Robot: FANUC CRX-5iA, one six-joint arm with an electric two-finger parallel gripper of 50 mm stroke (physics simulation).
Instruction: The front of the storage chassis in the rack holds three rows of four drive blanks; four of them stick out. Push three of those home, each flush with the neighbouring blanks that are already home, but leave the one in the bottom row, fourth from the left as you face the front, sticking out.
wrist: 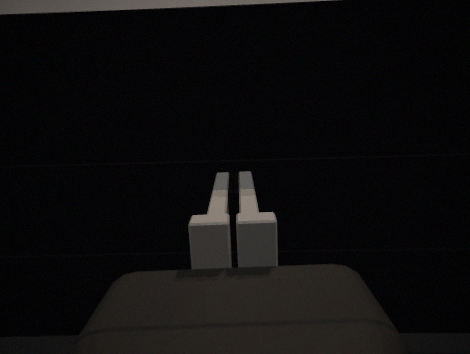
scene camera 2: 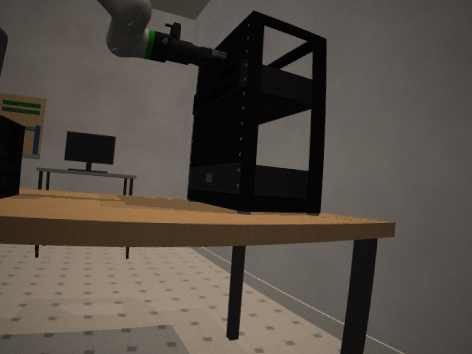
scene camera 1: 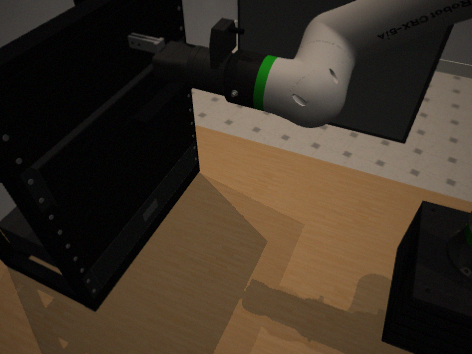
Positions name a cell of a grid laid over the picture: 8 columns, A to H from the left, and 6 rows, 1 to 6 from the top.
Labels:
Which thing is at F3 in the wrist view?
A black rack.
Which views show the black rack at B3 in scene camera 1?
The wrist view, scene camera 2 and scene camera 1: all of them.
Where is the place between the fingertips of my gripper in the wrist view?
D4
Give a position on a black rack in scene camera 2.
D2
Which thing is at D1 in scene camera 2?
My gripper.

